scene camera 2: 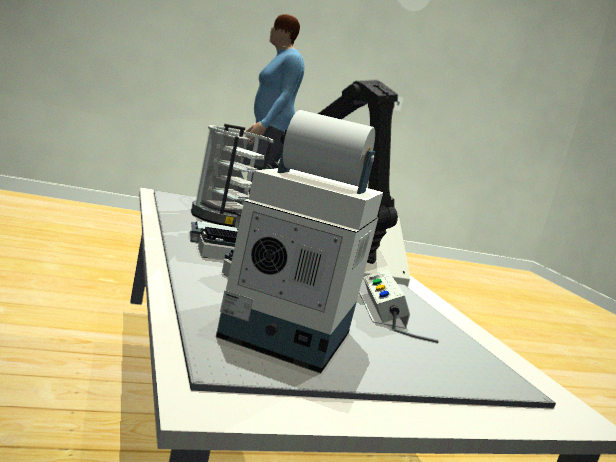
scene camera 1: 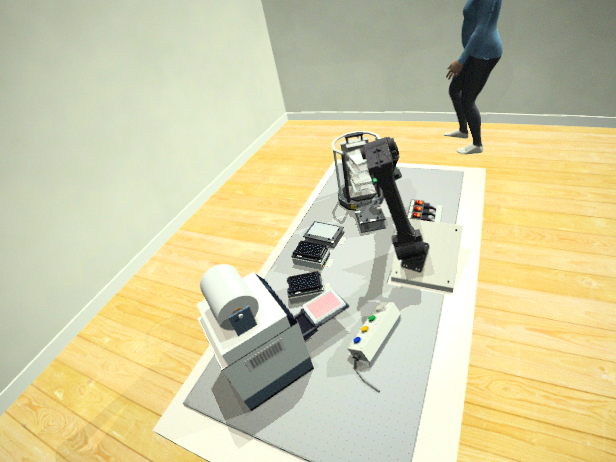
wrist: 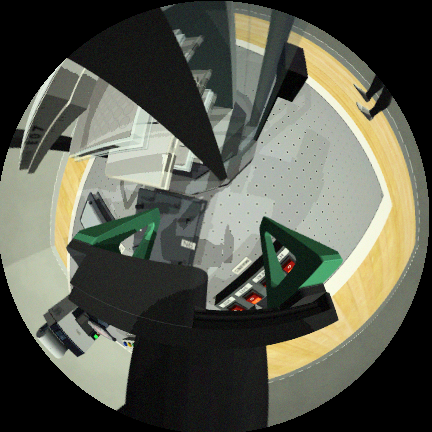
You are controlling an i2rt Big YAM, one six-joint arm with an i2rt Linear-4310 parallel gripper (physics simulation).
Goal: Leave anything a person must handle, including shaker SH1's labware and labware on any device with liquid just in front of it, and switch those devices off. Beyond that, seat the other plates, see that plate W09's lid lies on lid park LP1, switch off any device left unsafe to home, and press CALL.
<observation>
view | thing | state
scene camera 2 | button box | -
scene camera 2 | plate hotel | -
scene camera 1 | pink plate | -
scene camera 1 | plate hotel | -
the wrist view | my gripper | -
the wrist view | plate hotel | -
</observation>
